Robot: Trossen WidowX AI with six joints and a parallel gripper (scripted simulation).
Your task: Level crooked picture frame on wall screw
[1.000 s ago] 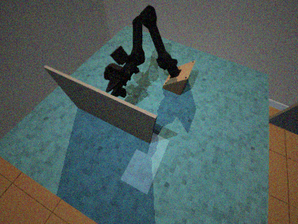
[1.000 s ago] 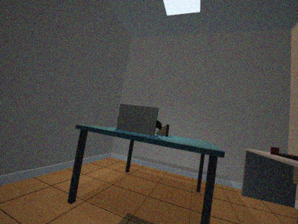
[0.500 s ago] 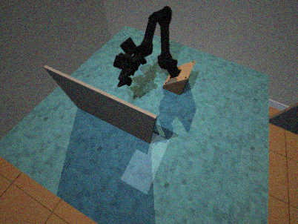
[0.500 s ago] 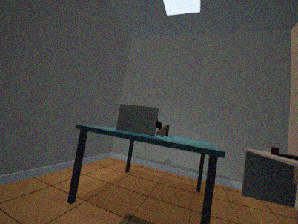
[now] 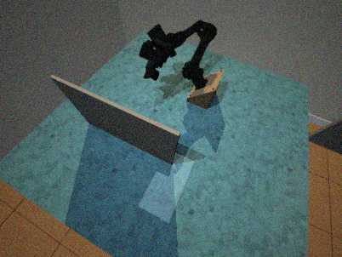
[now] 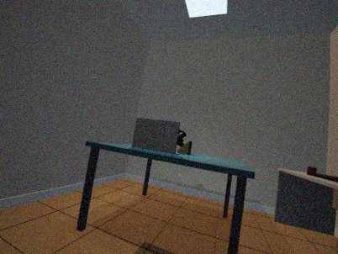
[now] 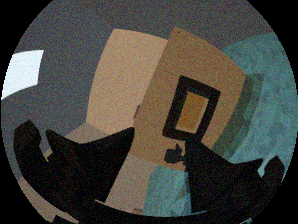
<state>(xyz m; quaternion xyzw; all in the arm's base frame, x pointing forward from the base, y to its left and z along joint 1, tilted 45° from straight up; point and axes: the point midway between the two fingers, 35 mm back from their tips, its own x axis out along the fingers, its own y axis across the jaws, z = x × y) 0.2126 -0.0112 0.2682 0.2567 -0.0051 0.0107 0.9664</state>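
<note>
My gripper tip is now 19 cm short of the picture frame and 9 cm above it. The rest, counted from my gripper tip: wall panel 20 cm ahead, 10 cm below.
</note>
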